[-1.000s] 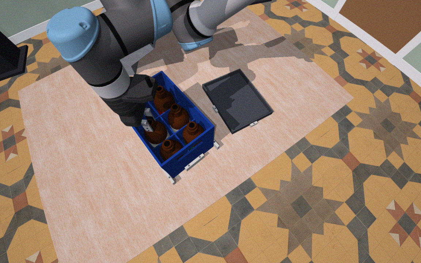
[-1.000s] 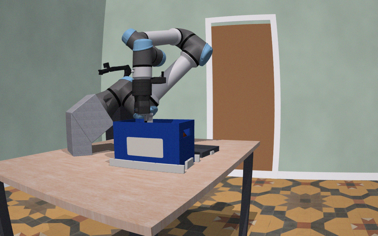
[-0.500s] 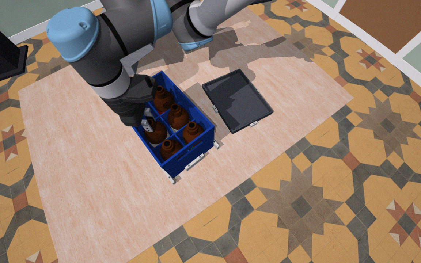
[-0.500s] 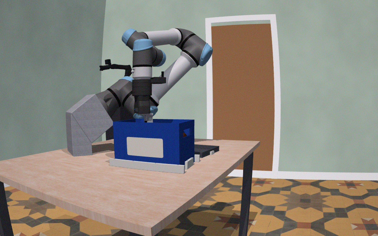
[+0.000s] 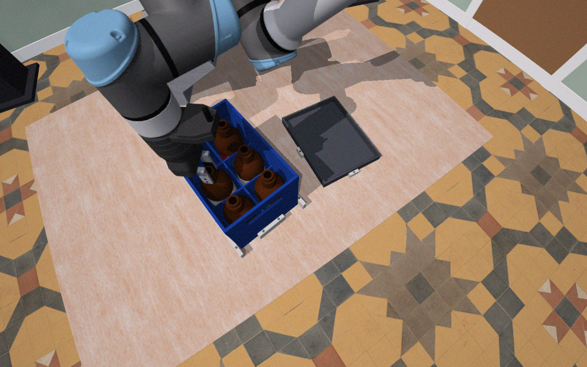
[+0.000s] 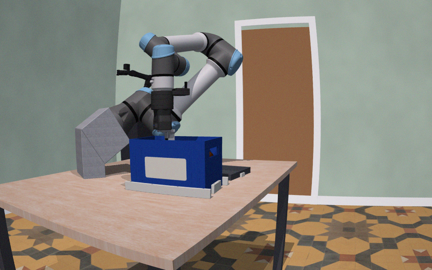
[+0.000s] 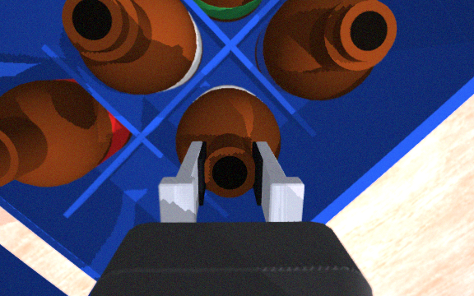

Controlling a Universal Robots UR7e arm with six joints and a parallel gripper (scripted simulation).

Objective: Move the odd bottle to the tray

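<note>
Now: the blue crate 1 cm behind my hand, 4 cm to the left of it and 8 cm below it. From my hand the other things lie so: glass bottle 11 cm behind, 6 cm to the left, 7 cm below; then dark tray 7 cm behind, 34 cm to the left, 15 cm below.
</note>
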